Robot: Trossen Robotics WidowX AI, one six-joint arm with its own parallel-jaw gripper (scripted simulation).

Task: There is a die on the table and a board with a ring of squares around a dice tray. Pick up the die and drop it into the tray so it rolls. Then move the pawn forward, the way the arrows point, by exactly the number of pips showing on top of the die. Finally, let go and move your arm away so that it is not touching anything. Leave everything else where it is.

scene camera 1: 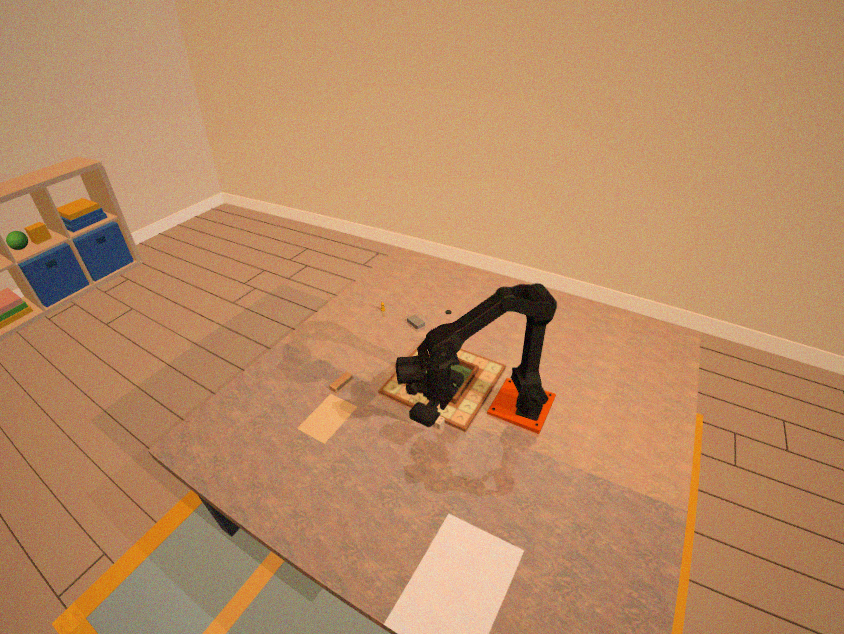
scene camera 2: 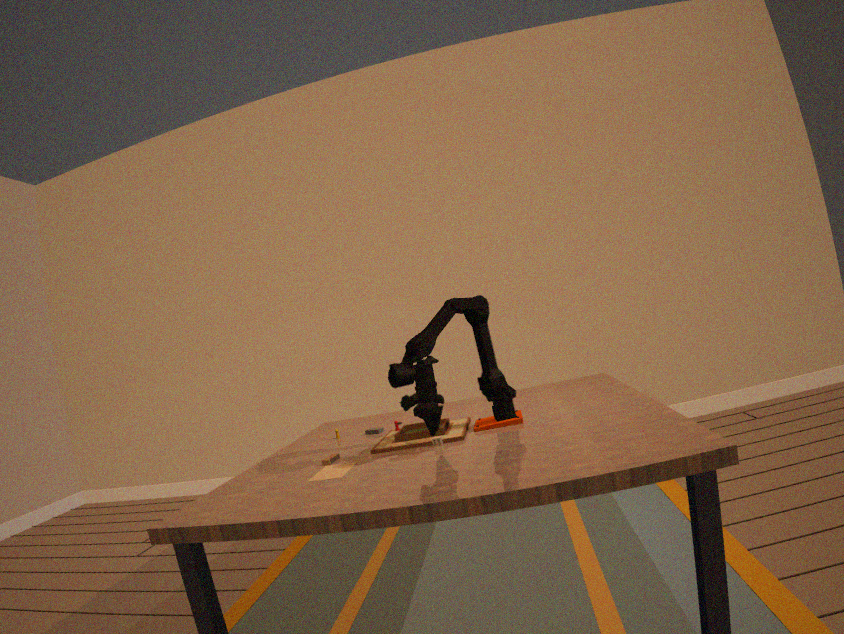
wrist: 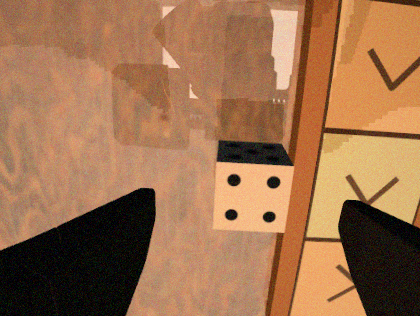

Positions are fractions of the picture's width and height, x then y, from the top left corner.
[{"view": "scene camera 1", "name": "my gripper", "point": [0.52, 0.66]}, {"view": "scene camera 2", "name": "my gripper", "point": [0.51, 0.68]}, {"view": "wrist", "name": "my gripper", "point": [0.59, 0.66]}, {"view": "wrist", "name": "white die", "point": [0.60, 0.59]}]
